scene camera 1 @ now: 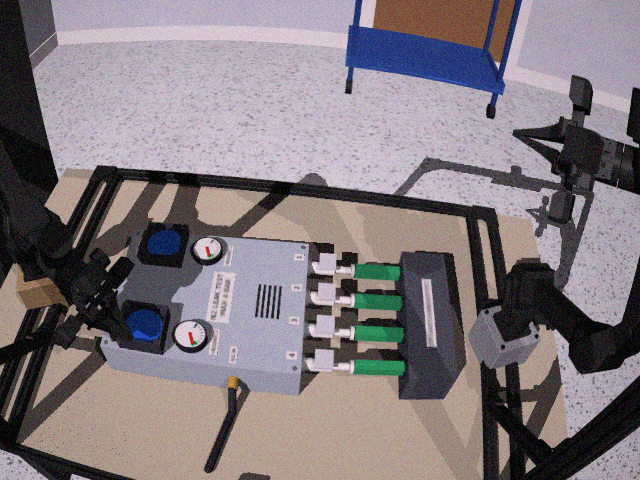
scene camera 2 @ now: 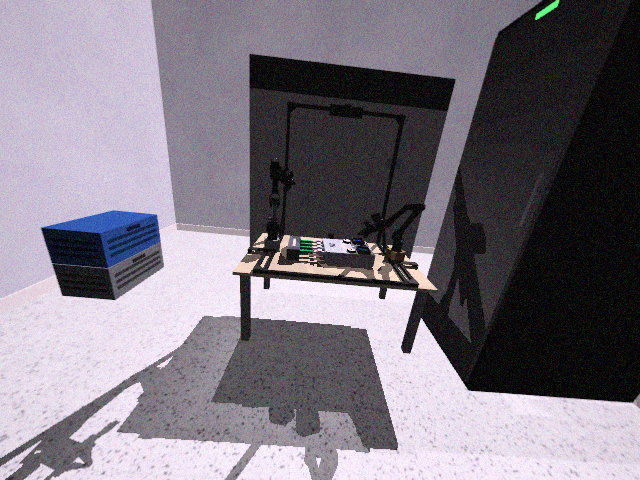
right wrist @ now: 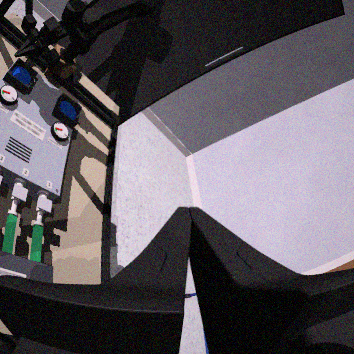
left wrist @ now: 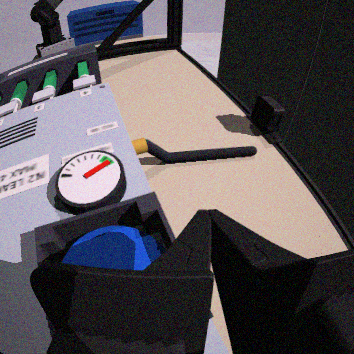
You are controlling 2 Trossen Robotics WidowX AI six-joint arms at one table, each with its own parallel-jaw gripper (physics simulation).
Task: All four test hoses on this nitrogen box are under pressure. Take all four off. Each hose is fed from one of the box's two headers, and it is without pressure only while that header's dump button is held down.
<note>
My left gripper is shut, holding nothing. My right gripper is shut and holds nothing. Further things: a grey nitrogen box and a blue dump button.
My left gripper also shows in the left wrist view. My right gripper also shows in the right wrist view.
</note>
